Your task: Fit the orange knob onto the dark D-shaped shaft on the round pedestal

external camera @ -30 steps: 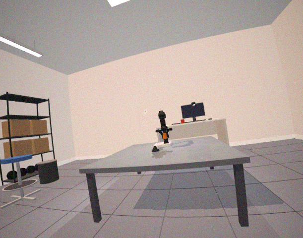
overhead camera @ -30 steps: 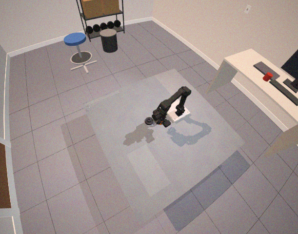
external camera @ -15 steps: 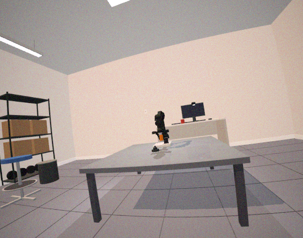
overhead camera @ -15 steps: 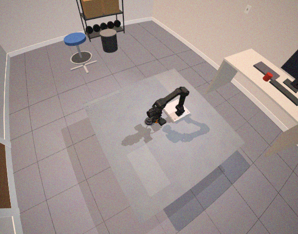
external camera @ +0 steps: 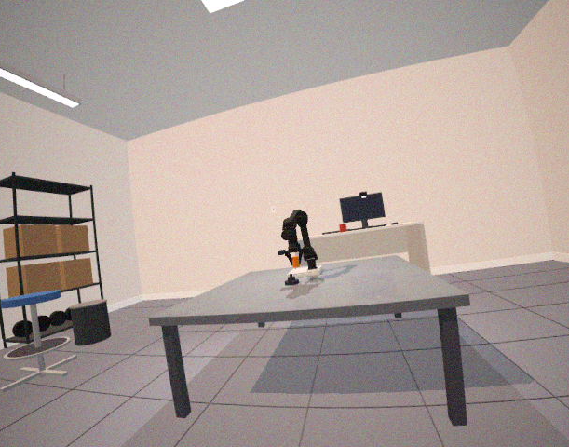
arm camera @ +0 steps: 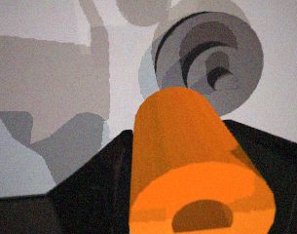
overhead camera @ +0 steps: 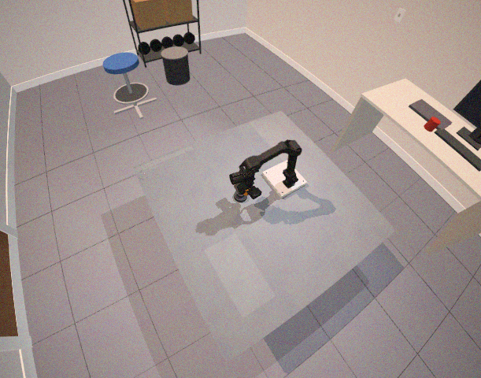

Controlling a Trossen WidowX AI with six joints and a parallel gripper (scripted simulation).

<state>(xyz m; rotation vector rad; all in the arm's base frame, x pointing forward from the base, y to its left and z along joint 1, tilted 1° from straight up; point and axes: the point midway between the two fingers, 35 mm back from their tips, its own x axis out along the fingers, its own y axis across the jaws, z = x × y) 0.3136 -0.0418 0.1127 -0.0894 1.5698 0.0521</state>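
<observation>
Now: gripper tip 10 mm short of the D-shaft pedestal, 40 mm to the left of it and 70 mm above it. Also, from my gripper tip: orange knob: 20 mm above.
</observation>
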